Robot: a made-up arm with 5 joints. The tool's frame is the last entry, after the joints. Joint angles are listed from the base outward.
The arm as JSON. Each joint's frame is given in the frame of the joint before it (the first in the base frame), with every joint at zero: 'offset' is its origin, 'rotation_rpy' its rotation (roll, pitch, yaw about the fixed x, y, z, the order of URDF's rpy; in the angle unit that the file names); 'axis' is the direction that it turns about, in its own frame. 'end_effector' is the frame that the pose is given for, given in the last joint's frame.
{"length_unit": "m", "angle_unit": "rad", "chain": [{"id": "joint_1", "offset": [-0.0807, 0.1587, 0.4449], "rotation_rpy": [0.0, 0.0, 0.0], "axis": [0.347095, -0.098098, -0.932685]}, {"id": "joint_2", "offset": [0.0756, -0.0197, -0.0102], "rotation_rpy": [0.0, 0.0, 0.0], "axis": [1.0, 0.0, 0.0]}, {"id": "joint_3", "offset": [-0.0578, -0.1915, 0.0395], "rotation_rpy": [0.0, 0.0, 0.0], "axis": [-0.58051, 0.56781, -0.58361]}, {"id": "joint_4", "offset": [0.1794, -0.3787, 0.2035], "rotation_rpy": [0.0, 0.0, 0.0], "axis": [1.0, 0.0, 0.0]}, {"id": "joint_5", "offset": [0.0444, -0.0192, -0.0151], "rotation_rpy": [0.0, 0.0, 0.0], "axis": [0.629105, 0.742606, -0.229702]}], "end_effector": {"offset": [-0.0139, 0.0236, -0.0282], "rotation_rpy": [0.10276, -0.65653, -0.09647]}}
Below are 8 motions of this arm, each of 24 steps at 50 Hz.
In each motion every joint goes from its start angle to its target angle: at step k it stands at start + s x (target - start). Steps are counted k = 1, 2, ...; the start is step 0. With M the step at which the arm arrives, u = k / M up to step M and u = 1 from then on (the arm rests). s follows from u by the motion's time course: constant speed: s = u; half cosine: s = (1 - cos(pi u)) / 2; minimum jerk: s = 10 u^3 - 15 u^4 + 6 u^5.
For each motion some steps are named. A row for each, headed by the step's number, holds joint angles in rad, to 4 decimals.
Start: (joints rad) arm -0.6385 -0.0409 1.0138 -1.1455 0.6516
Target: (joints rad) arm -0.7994 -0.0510 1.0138 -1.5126 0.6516
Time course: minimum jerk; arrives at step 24
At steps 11, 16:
11: -0.7064 -0.0452 1.0138 -1.3005 0.6516
16: -0.7656 -0.0489 1.0138 -1.4356 0.6516

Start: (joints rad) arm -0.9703 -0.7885 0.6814 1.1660 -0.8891
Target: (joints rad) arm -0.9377 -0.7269 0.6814 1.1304 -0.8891
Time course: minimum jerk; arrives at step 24
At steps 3, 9, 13, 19, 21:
3: -0.9698 -0.7875 0.6814 1.1654 -0.8891
9: -0.9613 -0.7715 0.6814 1.1562 -0.8891
13: -0.9515 -0.7529 0.6814 1.1454 -0.8891
19: -0.9398 -0.7309 0.6814 1.1327 -0.8891
21: -0.9382 -0.7279 0.6814 1.1310 -0.8891

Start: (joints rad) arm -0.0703 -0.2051 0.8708 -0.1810 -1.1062
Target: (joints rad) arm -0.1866 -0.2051 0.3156 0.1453 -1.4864
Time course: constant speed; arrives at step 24
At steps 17, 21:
17: -0.1527 -0.2051 0.4775 0.0501 -1.3755
21: -0.1721 -0.2051 0.3850 0.1045 -1.4389

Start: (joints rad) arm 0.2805 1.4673 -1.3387 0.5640 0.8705
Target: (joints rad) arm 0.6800 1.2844 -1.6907 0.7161 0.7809
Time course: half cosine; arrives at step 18
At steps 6, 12, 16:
6: 0.3804 1.4216 -1.4267 0.6020 0.8481
12: 0.5801 1.3301 -1.6027 0.6781 0.8033
16: 0.6680 1.2899 -1.6801 0.7115 0.7836

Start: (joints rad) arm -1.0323 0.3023 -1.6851 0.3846 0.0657
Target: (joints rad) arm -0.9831 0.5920 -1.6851 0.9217 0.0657
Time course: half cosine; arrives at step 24
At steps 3, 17, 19, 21, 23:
3: -1.0304 0.3133 -1.6851 0.4050 0.0657
17: -0.9927 0.5353 -1.6851 0.8166 0.0657
19: -0.9882 0.5621 -1.6851 0.8662 0.0657
21: -0.9850 0.5810 -1.6851 0.9013 0.0657
23: -0.9833 0.5908 -1.6851 0.9194 0.0657

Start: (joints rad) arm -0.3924 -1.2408 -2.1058 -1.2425 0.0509
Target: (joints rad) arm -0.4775 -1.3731 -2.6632 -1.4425 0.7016
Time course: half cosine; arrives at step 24
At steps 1, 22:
1: -0.3928 -1.2414 -2.1082 -1.2434 0.0537
22: -0.4761 -1.3708 -2.6537 -1.4391 0.6905

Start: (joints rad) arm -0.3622 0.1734 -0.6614 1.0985 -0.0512
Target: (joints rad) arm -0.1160 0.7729 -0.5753 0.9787 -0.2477
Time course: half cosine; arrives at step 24
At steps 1, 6, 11, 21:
1: -0.3611 0.1760 -0.6610 1.0980 -0.0520
6: -0.3261 0.2612 -0.6488 1.0810 -0.0800
11: -0.2552 0.4340 -0.6240 1.0464 -0.1366
21: -0.1254 0.7501 -0.5786 0.9833 -0.2402

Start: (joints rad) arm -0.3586 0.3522 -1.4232 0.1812 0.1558
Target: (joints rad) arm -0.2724 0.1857 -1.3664 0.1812 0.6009
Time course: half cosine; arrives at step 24
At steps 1, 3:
1: -0.3582 0.3515 -1.4230 0.1812 0.1577
3: -0.3553 0.3459 -1.4210 0.1812 0.1727

